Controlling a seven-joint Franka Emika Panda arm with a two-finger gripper.
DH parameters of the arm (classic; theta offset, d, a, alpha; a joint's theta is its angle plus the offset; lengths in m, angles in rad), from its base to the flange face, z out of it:
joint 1: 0 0.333 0 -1.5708
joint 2: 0 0 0 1.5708
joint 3: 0 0.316 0.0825 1.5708
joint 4: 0 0 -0.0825 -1.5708
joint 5: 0 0.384 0 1.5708
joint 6: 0 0 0.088 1.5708
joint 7: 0 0.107 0 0
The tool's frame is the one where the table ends.
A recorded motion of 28 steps. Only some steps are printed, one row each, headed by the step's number.
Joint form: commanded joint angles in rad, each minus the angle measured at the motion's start. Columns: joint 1, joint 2, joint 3, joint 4, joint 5, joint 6, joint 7.
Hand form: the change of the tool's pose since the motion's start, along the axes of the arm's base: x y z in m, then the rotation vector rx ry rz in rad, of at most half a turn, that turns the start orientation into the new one. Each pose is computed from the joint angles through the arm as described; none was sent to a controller.
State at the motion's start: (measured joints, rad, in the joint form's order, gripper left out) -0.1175 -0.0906 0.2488 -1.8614 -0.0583 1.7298 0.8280
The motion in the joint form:
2: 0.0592 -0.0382 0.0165 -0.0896 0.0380 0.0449 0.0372
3: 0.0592 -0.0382 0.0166 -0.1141 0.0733 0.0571 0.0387
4: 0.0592 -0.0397 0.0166 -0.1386 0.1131 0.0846 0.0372
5: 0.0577 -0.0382 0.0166 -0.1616 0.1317 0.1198 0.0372
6: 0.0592 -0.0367 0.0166 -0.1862 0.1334 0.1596 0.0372
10: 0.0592 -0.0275 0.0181 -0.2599 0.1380 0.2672 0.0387
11: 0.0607 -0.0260 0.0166 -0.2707 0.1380 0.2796 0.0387
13: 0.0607 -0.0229 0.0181 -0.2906 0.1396 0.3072 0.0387
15: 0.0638 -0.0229 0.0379 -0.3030 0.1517 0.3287 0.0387
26: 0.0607 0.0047 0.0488 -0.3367 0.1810 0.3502 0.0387
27: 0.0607 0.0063 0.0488 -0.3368 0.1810 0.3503 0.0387
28: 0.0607 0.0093 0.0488 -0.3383 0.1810 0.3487 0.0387
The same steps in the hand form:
2: -0.0205 0.0416 -0.0200 0.0230 0.0095 0.0304
3: -0.0229 0.0439 -0.0307 0.0541 0.0275 0.0192
4: -0.0242 0.0467 -0.0393 0.0920 0.0297 0.0088
5: -0.0235 0.0470 -0.0480 0.1113 0.0220 0.0005
6: -0.0229 0.0473 -0.0570 0.1151 0.0087 -0.0001
10: -0.0230 0.0462 -0.0872 0.1234 -0.0154 -0.0071
11: -0.0235 0.0458 -0.0919 0.1236 -0.0156 -0.0079
13: -0.0243 0.0459 -0.1003 0.1256 -0.0200 -0.0086
15: -0.0274 0.0578 -0.1045 0.1352 -0.0257 0.0075
26: -0.0309 0.0612 -0.1318 0.1566 0.0184 -0.0048
27: -0.0308 0.0612 -0.1326 0.1566 0.0200 -0.0050
28: -0.0311 0.0610 -0.1349 0.1562 0.0260 -0.0053

